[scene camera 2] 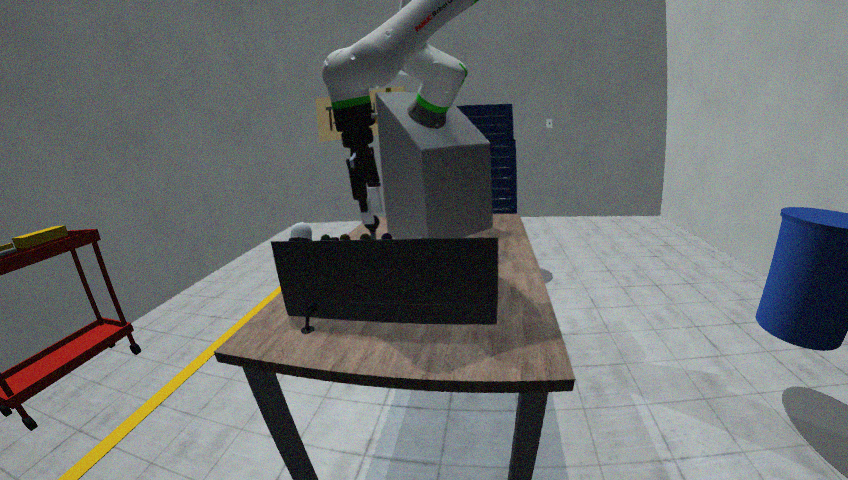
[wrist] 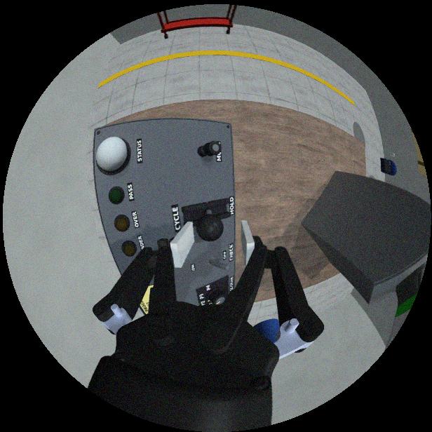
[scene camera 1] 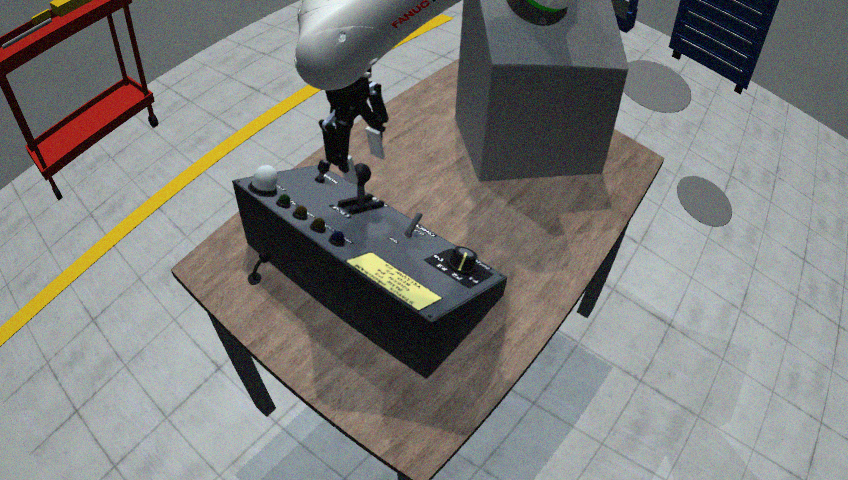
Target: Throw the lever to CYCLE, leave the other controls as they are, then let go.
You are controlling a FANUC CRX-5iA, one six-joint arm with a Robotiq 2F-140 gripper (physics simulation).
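Frame: origin at the arm's base, x left, y down, z back, level; centimetres.
Seen in the pictures: gripper, fingertip midpoint: (scene camera 2: 373, 217) (scene camera 1: 364, 167); arm's base at its link origin: (scene camera 2: 426, 116).
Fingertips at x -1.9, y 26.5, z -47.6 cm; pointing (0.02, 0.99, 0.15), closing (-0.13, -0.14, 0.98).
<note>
Pixels of each thing's top centre, then the offset from my fingertips to it. "spot": a spot on its surface instead.
- control console at a spot on its surface: (scene camera 1: 357, 303) spot: dx +17.6, dy +9.0, dz -17.2 cm
- black ball knob at its top centre: (scene camera 1: 360, 166) (scene camera 2: 370, 214) dx -0.1, dy -1.1, dz -1.0 cm
- MODE switch at its top centre: (scene camera 1: 320, 163) dx -12.0, dy +5.0, dz -2.2 cm
- toggle at its top centre: (scene camera 1: 414, 216) dx +11.7, dy +5.9, dz +2.0 cm
- rotary knob at its top centre: (scene camera 1: 464, 250) dx +23.7, dy +5.5, dz +2.7 cm
- white STATUS dome at a spot on its surface: (scene camera 1: 265, 179) (scene camera 2: 304, 228) spot: dx -9.3, dy -2.2, dz -17.1 cm
The control console (scene camera 1: 357, 303) (scene camera 2: 386, 282) (wrist: 162, 175) stands on the table. Its lever, with a black ball knob (scene camera 1: 362, 172) (wrist: 210, 227), stands near the middle of its slot, between the CYCLE label (wrist: 175, 218) and the HOLD label (wrist: 231, 205). My gripper (scene camera 1: 363, 155) (wrist: 216, 230) is open, with one pale fingertip on each side of the knob and a gap beside it. The left pad is nearer the knob in the wrist view; whether it touches is unclear. In scene camera 2 the console hides most of the lever.
The MODE switch (scene camera 1: 321, 170) (wrist: 210, 149), a toggle (scene camera 1: 412, 224) (wrist: 218, 263) and a rotary knob (scene camera 1: 462, 258) are on the same panel. A white STATUS dome (scene camera 1: 265, 179) (scene camera 2: 301, 230) (wrist: 112, 154) and coloured lamps line one edge. The grey robot pedestal (scene camera 1: 550, 118) (scene camera 2: 455, 190) stands behind.
</note>
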